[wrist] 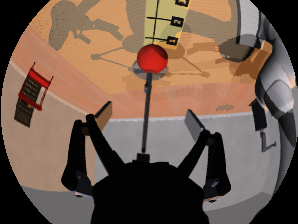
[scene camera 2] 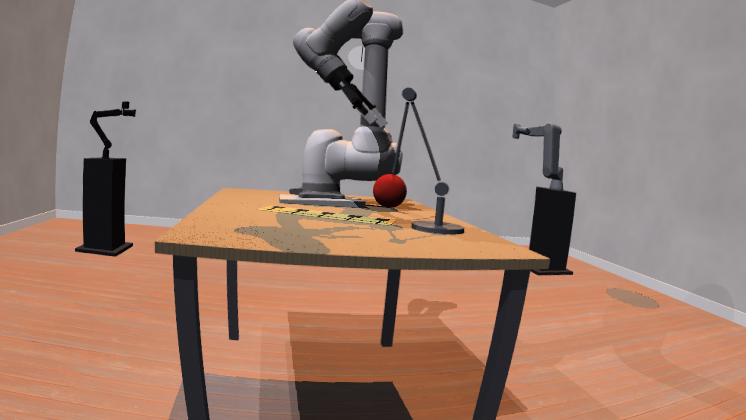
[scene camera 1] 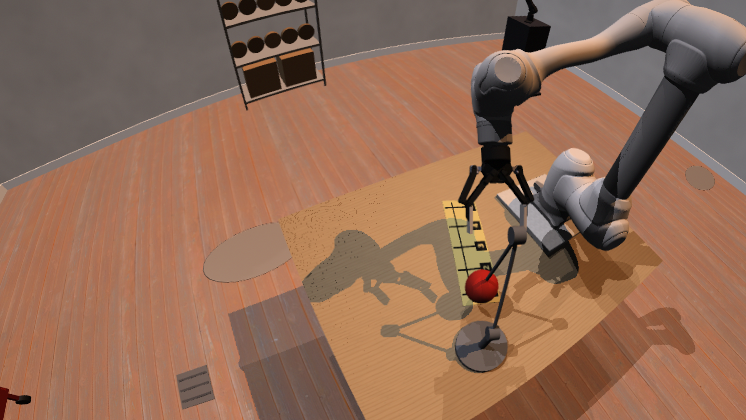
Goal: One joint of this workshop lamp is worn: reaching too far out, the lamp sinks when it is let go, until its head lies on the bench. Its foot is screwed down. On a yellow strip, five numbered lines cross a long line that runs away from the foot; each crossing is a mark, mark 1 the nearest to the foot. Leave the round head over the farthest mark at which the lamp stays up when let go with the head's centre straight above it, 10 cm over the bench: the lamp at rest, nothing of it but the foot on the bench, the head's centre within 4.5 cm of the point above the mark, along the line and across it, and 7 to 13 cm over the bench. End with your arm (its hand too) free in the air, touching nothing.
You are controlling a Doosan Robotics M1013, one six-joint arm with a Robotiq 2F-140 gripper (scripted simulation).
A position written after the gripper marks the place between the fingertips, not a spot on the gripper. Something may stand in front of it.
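Observation:
The gripper (scene camera 1: pixel 497 231) is visible, also in the wrist view (wrist: pixel 149 111) and in scene camera 2 (scene camera 2: pixel 379 123). A round red lamp head (scene camera 1: pixel 481 286) is likewise visible in the wrist view (wrist: pixel 152 58). A round lamp foot (scene camera 1: pixel 472 349) appears in scene camera 2 (scene camera 2: pixel 426 226) too. Visible as well: a yellow strip (scene camera 1: pixel 470 251).

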